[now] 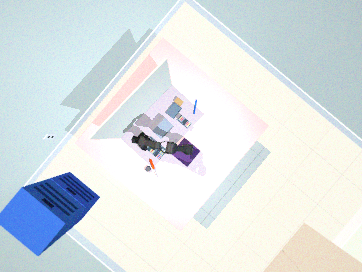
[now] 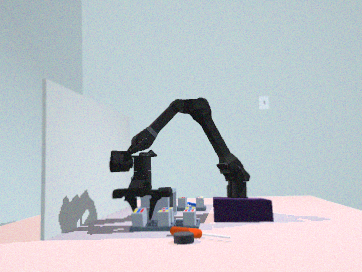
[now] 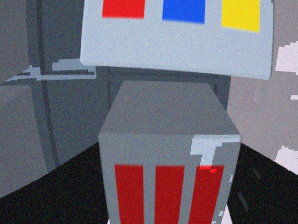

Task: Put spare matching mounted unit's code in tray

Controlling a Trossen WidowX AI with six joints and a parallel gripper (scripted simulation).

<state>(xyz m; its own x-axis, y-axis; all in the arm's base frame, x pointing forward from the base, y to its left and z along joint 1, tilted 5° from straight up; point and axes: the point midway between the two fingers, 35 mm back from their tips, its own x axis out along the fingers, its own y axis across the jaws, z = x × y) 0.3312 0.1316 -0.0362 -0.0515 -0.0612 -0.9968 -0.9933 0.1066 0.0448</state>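
Right now the grey tray is 3 cm behind my gripper tip, 36 cm to the right of it and 1 cm below it. From my gripper tip the other things lie so: grey mounted unit (4 cm behind, 15 cm to the right, 3 cm above); upright wall panel (19 cm ahead, 21 cm to the right, 21 cm above).
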